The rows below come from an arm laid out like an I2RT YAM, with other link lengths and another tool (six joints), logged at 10 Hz.
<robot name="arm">
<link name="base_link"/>
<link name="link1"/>
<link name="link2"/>
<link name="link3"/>
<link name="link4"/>
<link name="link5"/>
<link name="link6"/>
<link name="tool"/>
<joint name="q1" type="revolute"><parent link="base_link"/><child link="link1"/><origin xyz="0.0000 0.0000 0.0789" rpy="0.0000 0.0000 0.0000"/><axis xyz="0 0 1"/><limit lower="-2.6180" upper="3.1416"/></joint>
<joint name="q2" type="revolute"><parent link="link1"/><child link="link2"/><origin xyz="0.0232 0.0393 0.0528" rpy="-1.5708 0.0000 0.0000"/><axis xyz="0 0 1"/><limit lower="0.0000" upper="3.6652"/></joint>
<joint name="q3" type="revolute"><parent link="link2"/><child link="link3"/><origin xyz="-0.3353 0.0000 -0.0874" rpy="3.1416 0.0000 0.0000"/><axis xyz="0 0 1"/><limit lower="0.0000" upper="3.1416"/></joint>
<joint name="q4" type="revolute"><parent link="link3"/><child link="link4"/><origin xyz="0.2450 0.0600 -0.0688" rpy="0.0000 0.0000 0.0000"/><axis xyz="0 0 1"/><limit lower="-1.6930" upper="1.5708"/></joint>
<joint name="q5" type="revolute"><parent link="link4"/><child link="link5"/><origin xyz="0.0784 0.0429 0.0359" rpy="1.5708 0.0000 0.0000"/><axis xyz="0 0 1"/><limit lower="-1.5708" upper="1.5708"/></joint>
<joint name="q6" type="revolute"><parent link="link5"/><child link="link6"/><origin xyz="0.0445 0.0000 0.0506" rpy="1.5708 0.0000 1.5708"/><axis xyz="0 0 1"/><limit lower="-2.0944" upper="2.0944"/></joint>
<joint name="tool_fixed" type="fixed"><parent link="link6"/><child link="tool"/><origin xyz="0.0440 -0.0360 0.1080" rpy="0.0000 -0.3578 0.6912"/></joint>
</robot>
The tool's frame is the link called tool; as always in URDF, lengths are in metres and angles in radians.
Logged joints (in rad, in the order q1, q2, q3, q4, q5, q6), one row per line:
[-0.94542, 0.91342, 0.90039, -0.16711, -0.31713, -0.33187]
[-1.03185, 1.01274, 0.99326, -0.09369, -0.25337, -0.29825]
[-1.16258, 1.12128, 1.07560, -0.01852, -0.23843, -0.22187]
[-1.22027, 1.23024, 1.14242, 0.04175, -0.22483, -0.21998]
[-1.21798, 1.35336, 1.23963, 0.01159, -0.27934, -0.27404]
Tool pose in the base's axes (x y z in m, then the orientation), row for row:
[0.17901, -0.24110, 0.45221, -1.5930, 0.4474, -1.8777]
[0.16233, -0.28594, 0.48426, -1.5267, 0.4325, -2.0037]
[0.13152, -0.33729, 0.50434, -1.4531, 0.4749, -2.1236]
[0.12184, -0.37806, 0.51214, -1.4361, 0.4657, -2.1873]
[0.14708, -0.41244, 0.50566, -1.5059, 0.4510, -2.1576]
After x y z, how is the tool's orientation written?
As angles about the fixed x, y, z axes (roll, pitch, yaw), in radians.
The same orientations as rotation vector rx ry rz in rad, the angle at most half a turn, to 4 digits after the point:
[-0.6841, 1.5610, -1.0893]
[-0.5626, 1.5742, -1.2417]
[-0.3912, 1.5773, -1.3557]
[-0.3419, 1.5881, -1.4234]
[-0.4190, 1.6279, -1.3587]

